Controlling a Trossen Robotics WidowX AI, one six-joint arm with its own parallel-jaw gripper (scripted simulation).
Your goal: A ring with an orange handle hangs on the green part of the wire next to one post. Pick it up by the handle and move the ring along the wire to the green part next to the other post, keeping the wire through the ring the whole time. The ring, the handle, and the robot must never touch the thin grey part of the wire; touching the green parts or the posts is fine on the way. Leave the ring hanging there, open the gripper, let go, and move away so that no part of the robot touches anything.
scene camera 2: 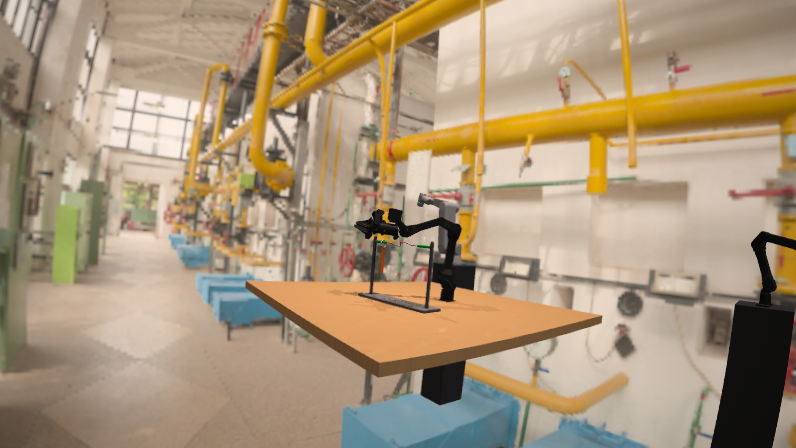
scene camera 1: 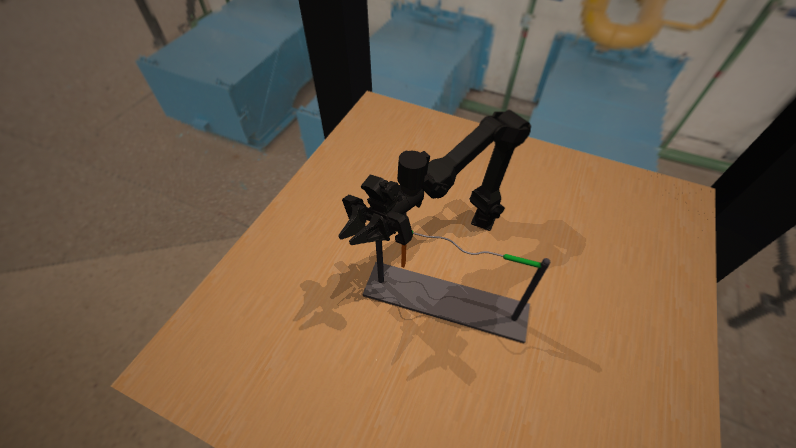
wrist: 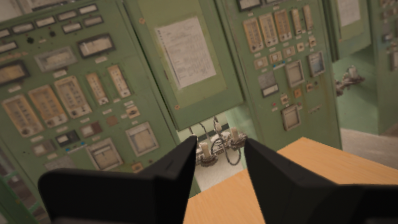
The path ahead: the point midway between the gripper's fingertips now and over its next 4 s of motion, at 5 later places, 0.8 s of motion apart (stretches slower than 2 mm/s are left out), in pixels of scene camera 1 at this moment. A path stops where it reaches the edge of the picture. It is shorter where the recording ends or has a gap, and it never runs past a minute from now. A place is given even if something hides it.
My gripper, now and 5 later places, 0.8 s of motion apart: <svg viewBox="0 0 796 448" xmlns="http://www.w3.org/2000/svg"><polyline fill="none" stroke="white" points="344,240 328,211 401,241 408,248 403,257 400,270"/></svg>
